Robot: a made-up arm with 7 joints. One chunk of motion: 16 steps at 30 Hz.
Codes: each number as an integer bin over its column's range. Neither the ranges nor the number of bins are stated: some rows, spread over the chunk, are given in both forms.
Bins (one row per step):
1: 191 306 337 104 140 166 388
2: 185 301 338 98 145 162 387
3: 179 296 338 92 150 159 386
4: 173 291 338 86 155 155 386
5: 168 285 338 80 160 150 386
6: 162 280 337 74 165 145 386
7: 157 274 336 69 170 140 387
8: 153 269 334 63 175 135 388
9: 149 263 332 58 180 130 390
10: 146 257 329 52 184 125 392
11: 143 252 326 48 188 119 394
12: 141 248 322 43 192 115 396
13: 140 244 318 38 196 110 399
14: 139 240 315 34 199 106 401
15: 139 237 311 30 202 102 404
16: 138 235 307 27 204 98 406
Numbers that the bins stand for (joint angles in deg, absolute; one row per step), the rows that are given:
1: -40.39 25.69 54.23 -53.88 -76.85 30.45 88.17
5: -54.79 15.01 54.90 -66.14 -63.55 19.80 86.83
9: -66.69 3.82 50.90 -77.38 -50.24 6.49 89.50
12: -71.70 -3.82 44.25 -85.04 -42.25 -3.49 93.49
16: -73.58 -10.43 34.27 -93.21 -34.27 -14.80 100.14
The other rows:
2: -44.15 23.15 54.90 -56.95 -73.53 27.78 87.50
3: -47.91 20.61 54.90 -60.01 -70.20 25.79 86.83
4: -51.66 18.06 54.90 -63.07 -66.87 23.13 86.83
6: -58.55 12.47 54.23 -69.20 -60.22 16.47 86.83
7: -61.68 9.41 53.56 -71.76 -56.89 13.15 87.50
8: -64.19 6.87 52.23 -74.82 -53.56 9.82 88.17
10: -68.57 0.76 48.91 -80.44 -47.58 3.17 90.83
11: -70.45 -1.78 46.91 -82.48 -44.91 -0.83 92.16
13: -72.33 -5.85 41.59 -87.59 -39.59 -6.82 95.49
14: -72.95 -7.89 39.59 -89.63 -37.60 -9.48 96.82
15: -72.95 -9.41 36.93 -91.68 -35.60 -12.14 98.81

